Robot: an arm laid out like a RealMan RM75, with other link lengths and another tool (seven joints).
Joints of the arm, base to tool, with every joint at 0 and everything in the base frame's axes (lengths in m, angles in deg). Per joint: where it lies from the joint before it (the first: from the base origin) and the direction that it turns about. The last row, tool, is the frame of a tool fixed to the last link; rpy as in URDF.
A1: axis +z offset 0 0 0.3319
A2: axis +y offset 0 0 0
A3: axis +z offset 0 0 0.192
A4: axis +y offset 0 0 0
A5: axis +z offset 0 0 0.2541
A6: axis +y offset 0 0 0
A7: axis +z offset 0 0 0.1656
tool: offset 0.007 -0.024 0.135 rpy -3.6 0 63.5
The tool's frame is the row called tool.
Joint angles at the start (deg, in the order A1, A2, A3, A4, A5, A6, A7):
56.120 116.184 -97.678 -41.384 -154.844 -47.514 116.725
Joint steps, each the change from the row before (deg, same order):
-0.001 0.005 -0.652 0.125 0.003 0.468 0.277
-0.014 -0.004 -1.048 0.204 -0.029 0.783 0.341
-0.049 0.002 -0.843 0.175 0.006 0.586 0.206
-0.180 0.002 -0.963 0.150 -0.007 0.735 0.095
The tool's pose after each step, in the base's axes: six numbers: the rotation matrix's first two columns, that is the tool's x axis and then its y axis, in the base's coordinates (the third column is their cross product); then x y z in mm. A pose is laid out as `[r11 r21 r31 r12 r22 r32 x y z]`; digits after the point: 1 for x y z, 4 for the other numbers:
[0.6990 -0.7110 -0.0772 -0.5608 -0.4779 -0.6761 187.9 553.3 -52.3]
[0.7070 -0.7034 -0.0732 -0.5514 -0.4835 -0.6798 187.8 553.6 -54.2]
[0.7129 -0.6979 -0.0687 -0.5438 -0.4884 -0.6825 188.2 553.4 -55.9]
[0.7205 -0.6906 -0.0627 -0.5341 -0.4949 -0.6854 189.1 553.2 -57.8]

